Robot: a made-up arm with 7 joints.
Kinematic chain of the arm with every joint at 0, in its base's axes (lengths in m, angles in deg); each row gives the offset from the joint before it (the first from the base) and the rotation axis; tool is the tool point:
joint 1: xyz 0 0 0 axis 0 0.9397 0.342
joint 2: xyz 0 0 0 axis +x
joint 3: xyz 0 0 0 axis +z
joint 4: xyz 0.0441 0 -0.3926 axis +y
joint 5: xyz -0.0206 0 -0.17 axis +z
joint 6: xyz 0 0 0 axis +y
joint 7: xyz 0 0 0 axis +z
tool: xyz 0 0 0
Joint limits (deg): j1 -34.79..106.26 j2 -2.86..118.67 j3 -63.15..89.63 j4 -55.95..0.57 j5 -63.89..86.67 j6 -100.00..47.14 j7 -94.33..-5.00
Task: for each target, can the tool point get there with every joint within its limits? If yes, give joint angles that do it. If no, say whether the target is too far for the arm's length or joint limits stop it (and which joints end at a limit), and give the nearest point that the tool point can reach.
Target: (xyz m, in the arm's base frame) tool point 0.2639 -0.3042 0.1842
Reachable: no: joint limits stop it (at a limit: joint 1, joint 2, joint 4) | nearest point 0.3656 -0.1722 -0.3487 | short by 0.558 m
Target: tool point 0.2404 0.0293 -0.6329
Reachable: no: too far | nearest point 0.2009 0.0245 -0.5289 | short by 0.111 m
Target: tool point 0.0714 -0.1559 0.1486
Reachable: no: joint limits stop it (at a limit: joint 1, joint 2, joint 3, joint 4) | nearest point -0.4108 -0.3313 -0.0799 | short by 0.562 m
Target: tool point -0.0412 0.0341 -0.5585
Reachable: yes | joints 11.92 12.42 -51.03 -30.33 10.49 -47.62 -60.26
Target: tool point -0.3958 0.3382 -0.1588
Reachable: yes | joints 69.89 37.76 44.25 -48.31 46.46 -43.13 -38.14
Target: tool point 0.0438 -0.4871 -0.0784
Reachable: no: joint limits stop it (at a limit: joint 1, joint 2, joint 3, joint 4) | nearest point 0.2955 -0.2198 -0.3865 | short by 0.479 m
